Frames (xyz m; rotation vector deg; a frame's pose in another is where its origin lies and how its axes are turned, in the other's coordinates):
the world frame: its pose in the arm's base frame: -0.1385 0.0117 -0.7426 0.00 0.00 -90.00
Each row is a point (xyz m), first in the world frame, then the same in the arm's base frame.
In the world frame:
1: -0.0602 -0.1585 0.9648
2: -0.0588 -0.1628 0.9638
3: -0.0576 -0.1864 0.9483
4: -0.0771 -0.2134 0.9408
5: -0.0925 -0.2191 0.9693
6: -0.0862 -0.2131 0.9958
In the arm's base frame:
1: -0.2970 0.0719 0.2222
2: -0.3013 0.0705 0.2212
3: -0.3249 0.0693 0.2057
4: -0.3519 0.0888 0.1982
5: -0.3576 0.1042 0.2267
6: -0.3516 0.0979 0.2532

